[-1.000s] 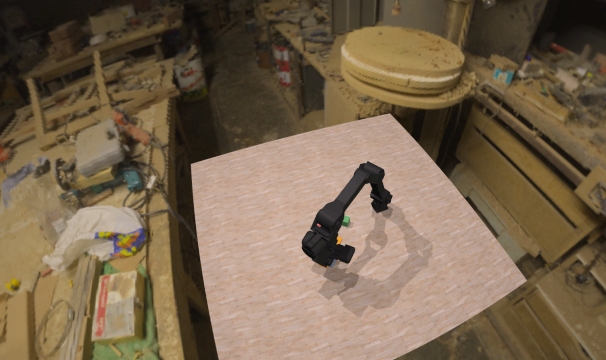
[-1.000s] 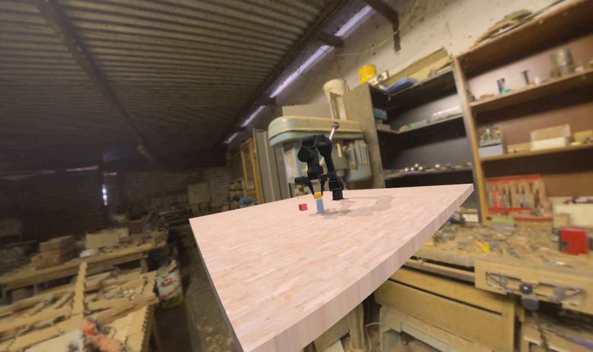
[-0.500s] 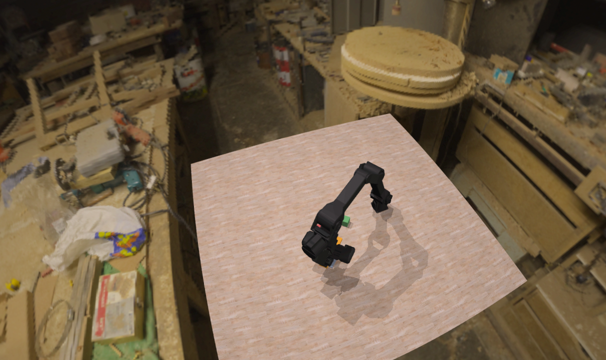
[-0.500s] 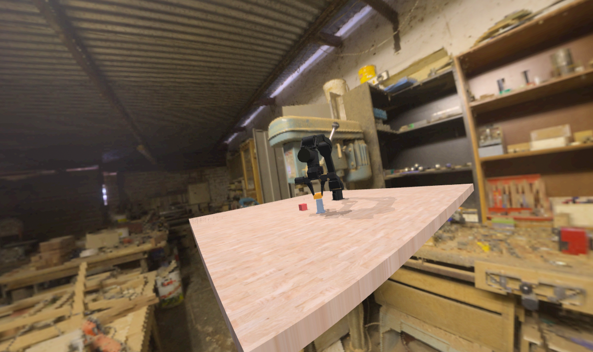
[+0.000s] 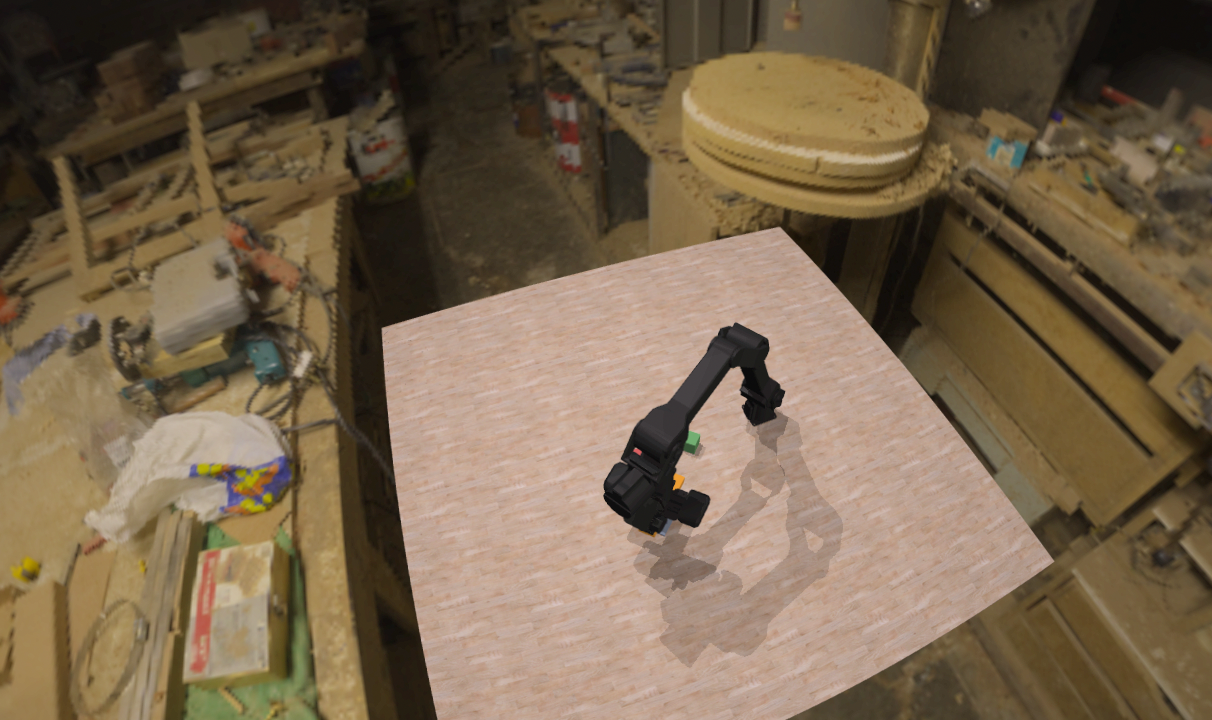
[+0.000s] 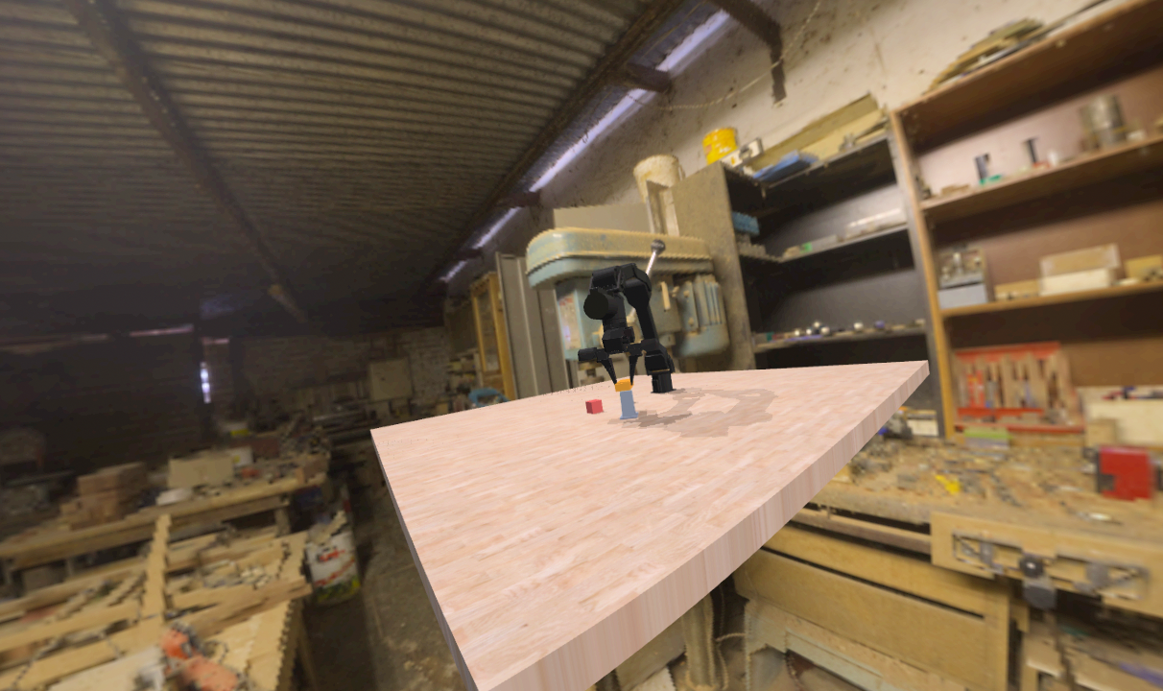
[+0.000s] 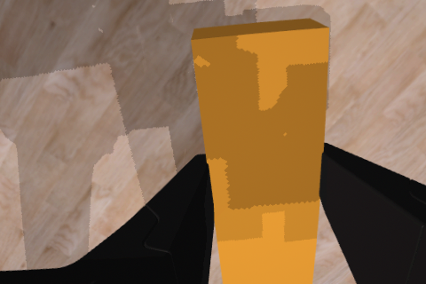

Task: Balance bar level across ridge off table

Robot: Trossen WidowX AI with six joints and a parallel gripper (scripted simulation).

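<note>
The orange bar is 20 mm to the right of my gripper tip and 20 mm behind it. Also, from my gripper tip: green cube 170 mm to the right, 150 mm behind, 60 mm below; then red cube 170 mm to the right, 60 mm below, 30 mm behind.
</note>
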